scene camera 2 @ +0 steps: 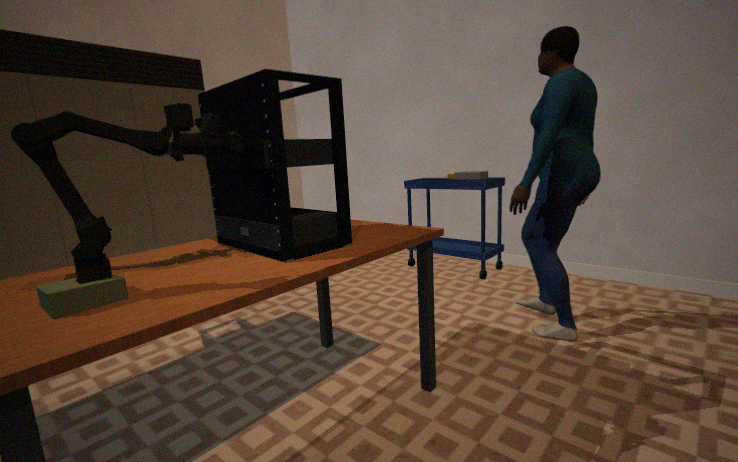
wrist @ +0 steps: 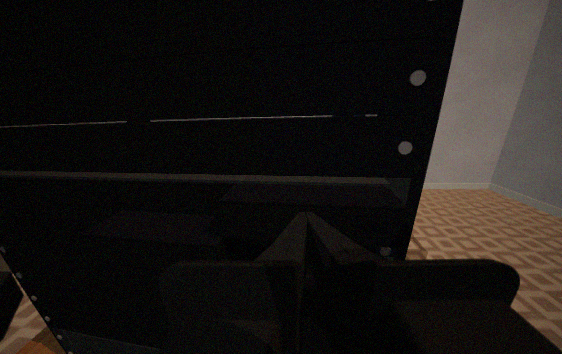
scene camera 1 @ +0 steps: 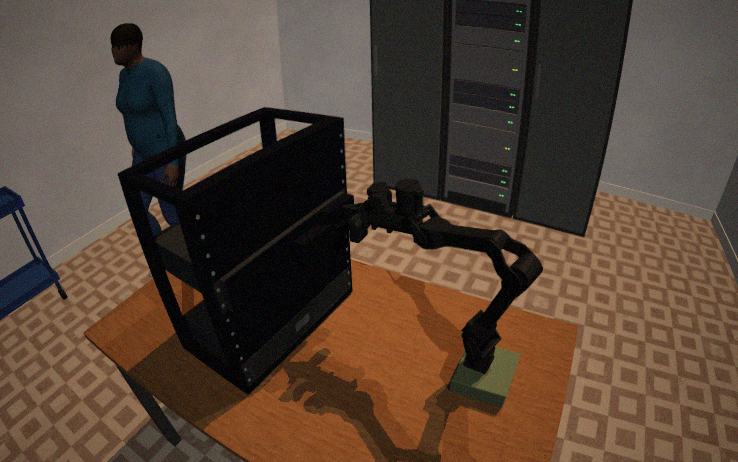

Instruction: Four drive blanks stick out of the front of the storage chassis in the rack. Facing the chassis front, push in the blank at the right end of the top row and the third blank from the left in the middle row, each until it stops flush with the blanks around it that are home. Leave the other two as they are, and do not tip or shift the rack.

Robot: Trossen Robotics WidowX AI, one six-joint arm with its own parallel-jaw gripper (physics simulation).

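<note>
The rack stands upright on the table. It holds the storage chassis, whose front is nearly black. In the wrist view, the faint top face of the blank at the right end of the top row juts out below the chassis's upper edge. Another jutting blank shows lower and to the left; its exact column is unclear. My gripper is shut and empty, its tips in front of the right top blank. Contact is too dark to tell. The other jutting blanks cannot be made out.
The arm's green base block sits on the wooden table. A person stands behind the rack. A blue cart and a tall server cabinet stand beyond the table.
</note>
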